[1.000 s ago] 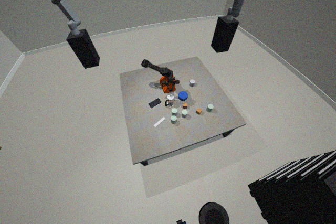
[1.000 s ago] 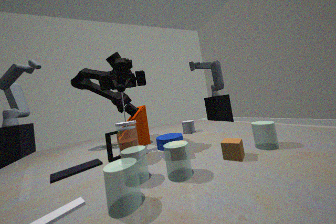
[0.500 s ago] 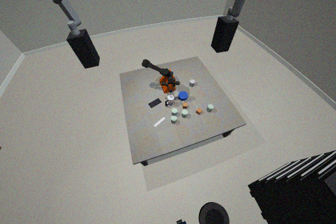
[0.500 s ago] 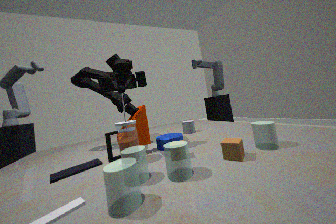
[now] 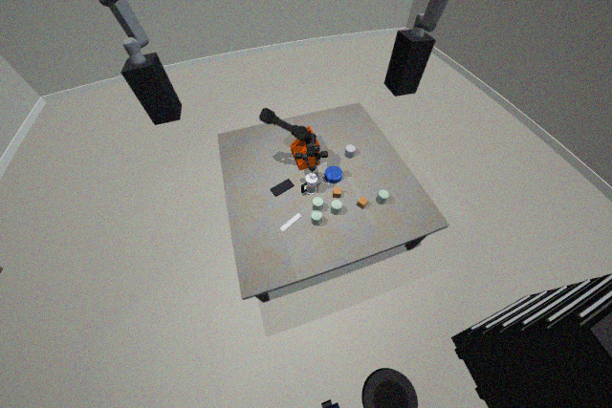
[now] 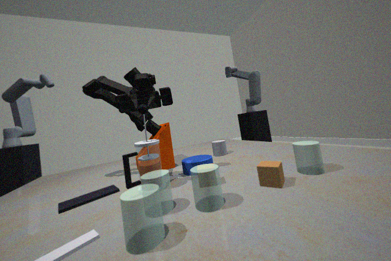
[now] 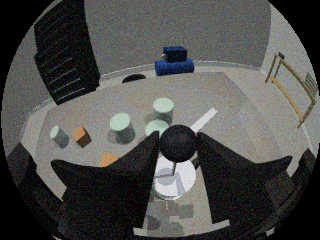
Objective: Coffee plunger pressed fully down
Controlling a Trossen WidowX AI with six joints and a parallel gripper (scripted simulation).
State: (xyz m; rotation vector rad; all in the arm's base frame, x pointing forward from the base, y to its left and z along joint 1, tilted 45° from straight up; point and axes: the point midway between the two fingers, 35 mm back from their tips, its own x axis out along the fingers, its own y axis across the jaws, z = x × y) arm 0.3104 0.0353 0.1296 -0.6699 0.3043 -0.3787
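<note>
My gripper tip is 1 cm past the coffee press, 2 cm to the left of it and 13 cm above it. From my gripper tip the other things lie so: dark flat slab (9 cm behind, 18 cm to the right, 25 cm below); then blue disc (9 cm behind, 18 cm to the left, 23 cm below); then white bar (17 cm ahead, 18 cm to the right, 25 cm below).
</note>
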